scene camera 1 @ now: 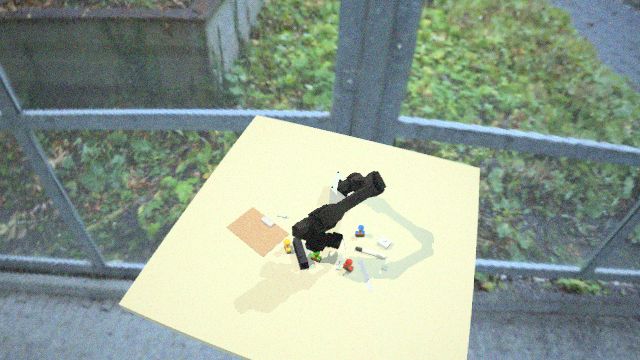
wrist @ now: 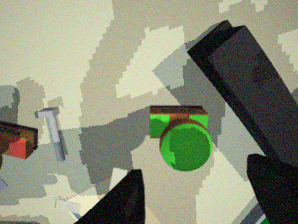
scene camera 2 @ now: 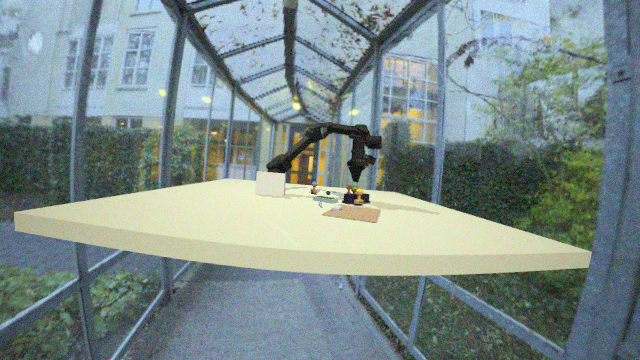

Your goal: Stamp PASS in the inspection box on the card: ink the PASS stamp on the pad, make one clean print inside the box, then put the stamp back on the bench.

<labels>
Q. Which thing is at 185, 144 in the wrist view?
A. A green stamp.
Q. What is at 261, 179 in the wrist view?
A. My gripper.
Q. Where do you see a brown card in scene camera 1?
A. At 261, 234
</labels>
